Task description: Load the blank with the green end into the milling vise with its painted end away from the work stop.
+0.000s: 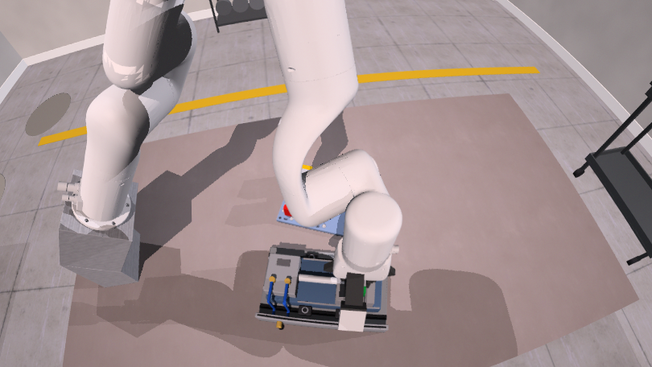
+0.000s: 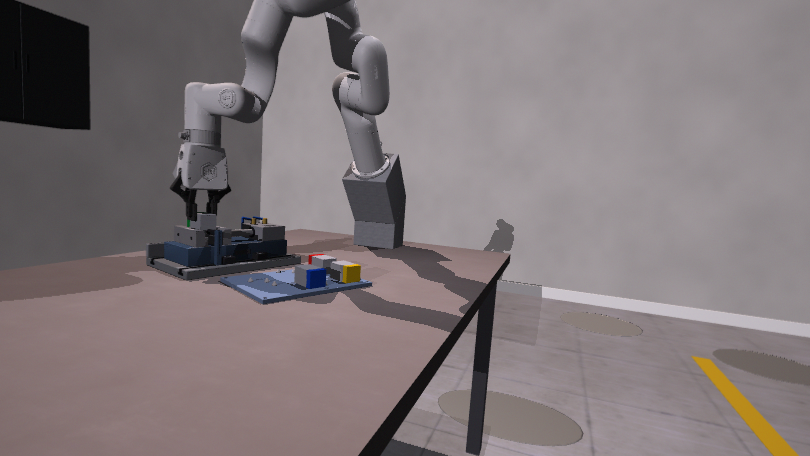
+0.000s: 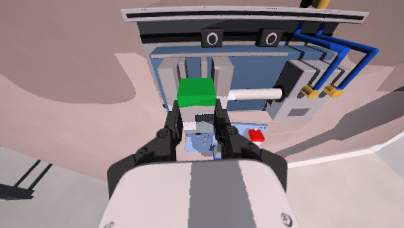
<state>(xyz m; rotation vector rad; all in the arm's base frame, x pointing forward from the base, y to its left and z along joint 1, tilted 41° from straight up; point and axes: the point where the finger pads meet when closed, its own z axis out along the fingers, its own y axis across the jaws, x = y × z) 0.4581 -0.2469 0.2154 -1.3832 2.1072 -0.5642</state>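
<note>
Now: hand 2 cm above the green-ended blank. From my hand the other things lie so: moving jaw: 5 cm below, 3 cm behind, 2 cm to the left; work stop rod: 5 cm to the left, 4 cm below, 2 cm ahead; fixed jaw: 5 cm below, 3 cm ahead, 1 cm to the right.
</note>
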